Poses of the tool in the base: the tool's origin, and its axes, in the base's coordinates. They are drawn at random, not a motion.
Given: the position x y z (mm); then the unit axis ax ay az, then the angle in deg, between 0 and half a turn.
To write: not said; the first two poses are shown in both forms.
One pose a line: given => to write
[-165 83 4 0.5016 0.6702 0.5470 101.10] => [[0.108 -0.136 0.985 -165], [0.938 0.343 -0.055 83], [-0.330 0.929 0.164 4], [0 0 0 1]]
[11 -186 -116 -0.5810 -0.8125 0.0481 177.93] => [[-0.324 0.942 -0.085 11], [0.946 0.320 -0.057 -186], [-0.027 -0.099 -0.995 -116], [0 0 0 1]]
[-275 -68 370 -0.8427 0.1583 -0.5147 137.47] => [[0.496 0.116 0.860 -275], [-0.580 -0.693 0.428 -68], [0.646 -0.711 -0.277 370], [0 0 0 1]]
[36 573 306 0.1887 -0.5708 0.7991 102.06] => [[-0.166 -0.912 -0.376 36], [0.651 0.185 -0.736 573], [0.741 -0.367 0.563 306], [0 0 0 1]]
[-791 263 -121 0.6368 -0.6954 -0.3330 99.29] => [[0.310 -0.186 -0.933 -791], [-0.843 0.400 -0.359 263], [0.440 0.897 -0.033 -121], [0 0 0 1]]
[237 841 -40 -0.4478 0.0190 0.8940 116.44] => [[-0.155 -0.813 -0.562 237], [0.788 -0.445 0.425 841], [-0.596 -0.376 0.710 -40], [0 0 0 1]]
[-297 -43 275 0.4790 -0.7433 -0.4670 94.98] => [[0.163 0.078 -0.984 -297], [-0.852 0.514 -0.100 -43], [0.497 0.854 0.150 275], [0 0 0 1]]
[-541 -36 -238 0.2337 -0.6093 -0.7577 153.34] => [[-0.790 0.070 -0.609 -541], [-0.610 -0.191 0.769 -36], [-0.062 0.979 0.194 -238], [0 0 0 1]]
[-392 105 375 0.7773 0.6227 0.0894 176.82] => [[0.209 0.962 0.173 -392], [0.972 -0.224 0.068 105], [0.104 0.154 -0.982 375], [0 0 0 1]]
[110 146 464 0.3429 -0.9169 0.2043 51.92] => [[0.662 -0.281 -0.695 110], [0.040 0.939 -0.342 146], [0.749 0.198 0.633 464], [0 0 0 1]]
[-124 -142 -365 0.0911 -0.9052 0.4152 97.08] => [[-0.114 -0.505 -0.856 -124], [0.319 0.797 -0.513 -142], [0.941 -0.332 0.070 -365], [0 0 0 1]]
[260 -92 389 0.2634 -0.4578 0.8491 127.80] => [[-0.501 -0.865 -0.001 260], [0.476 -0.275 -0.835 -92], [0.723 -0.419 0.550 389], [0 0 0 1]]
